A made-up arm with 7 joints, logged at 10 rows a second.
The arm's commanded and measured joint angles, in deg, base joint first. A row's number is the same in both.
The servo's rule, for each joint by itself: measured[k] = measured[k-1] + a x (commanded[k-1-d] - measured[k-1]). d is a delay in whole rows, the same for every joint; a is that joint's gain. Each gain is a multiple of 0.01, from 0.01 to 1. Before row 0 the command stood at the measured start. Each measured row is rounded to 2 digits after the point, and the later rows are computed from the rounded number. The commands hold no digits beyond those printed.
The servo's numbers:
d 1
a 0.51 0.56 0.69 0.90 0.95 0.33 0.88
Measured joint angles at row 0:
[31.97, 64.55, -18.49, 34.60, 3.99, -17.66, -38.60]
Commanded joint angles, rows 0 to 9:
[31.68, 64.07, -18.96, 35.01, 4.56, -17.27, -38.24]
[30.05, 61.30, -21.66, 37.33, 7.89, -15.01, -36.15]
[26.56, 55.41, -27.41, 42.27, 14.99, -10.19, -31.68]
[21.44, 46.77, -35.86, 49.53, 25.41, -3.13, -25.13]
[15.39, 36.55, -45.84, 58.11, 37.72, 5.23, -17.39]
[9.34, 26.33, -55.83, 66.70, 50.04, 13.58, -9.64]
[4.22, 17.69, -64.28, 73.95, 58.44, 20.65, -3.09]
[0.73, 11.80, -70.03, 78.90, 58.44, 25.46, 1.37]
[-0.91, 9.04, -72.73, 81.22, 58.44, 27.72, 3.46]
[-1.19, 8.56, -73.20, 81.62, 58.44, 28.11, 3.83]
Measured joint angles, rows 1 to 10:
[31.97, 64.55, -18.49, 34.60, 3.99, -17.66, -38.60]
[31.82, 64.28, -18.81, 34.97, 4.53, -17.53, -38.28]
[30.92, 62.61, -20.78, 37.09, 7.72, -16.70, -36.41]
[28.70, 58.58, -25.35, 41.75, 14.63, -14.55, -32.25]
[25.00, 51.97, -32.60, 48.75, 24.87, -10.78, -25.98]
[20.10, 43.33, -41.74, 57.17, 37.08, -5.50, -18.42]
[14.61, 33.81, -51.46, 65.75, 49.39, 0.80, -10.69]
[9.31, 24.78, -60.31, 73.13, 57.99, 7.35, -4.00]
[4.93, 17.51, -67.02, 78.32, 58.42, 13.33, 0.73]
[1.95, 12.77, -70.96, 80.93, 58.44, 18.08, 3.13]

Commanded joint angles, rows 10 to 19:
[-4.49, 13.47, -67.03, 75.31, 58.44, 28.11, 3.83]
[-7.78, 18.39, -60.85, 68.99, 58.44, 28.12, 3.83]
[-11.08, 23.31, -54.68, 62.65, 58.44, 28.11, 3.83]
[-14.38, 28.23, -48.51, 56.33, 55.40, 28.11, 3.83]
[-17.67, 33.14, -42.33, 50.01, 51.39, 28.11, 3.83]
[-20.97, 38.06, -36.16, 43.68, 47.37, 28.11, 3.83]
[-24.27, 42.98, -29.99, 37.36, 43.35, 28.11, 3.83]
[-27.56, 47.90, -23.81, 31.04, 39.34, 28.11, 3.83]
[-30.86, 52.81, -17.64, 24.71, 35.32, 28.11, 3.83]
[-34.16, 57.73, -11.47, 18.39, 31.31, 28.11, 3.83]
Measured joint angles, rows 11 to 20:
[0.35, 10.41, -72.51, 81.55, 58.44, 21.39, 3.75]
[-2.12, 12.12, -68.73, 75.93, 58.44, 23.61, 3.82]
[-5.01, 15.63, -63.29, 69.68, 58.44, 25.10, 3.83]
[-8.11, 19.93, -57.35, 63.35, 58.44, 26.09, 3.83]
[-11.31, 24.58, -51.25, 57.03, 55.55, 26.76, 3.83]
[-14.55, 29.37, -45.10, 50.71, 51.60, 27.21, 3.83]
[-17.82, 34.24, -38.93, 44.38, 47.58, 27.51, 3.83]
[-21.11, 39.13, -32.76, 38.06, 43.56, 27.71, 3.83]
[-24.40, 44.04, -26.58, 31.74, 39.55, 27.84, 3.83]
[-27.69, 48.95, -20.41, 25.41, 35.53, 27.93, 3.83]

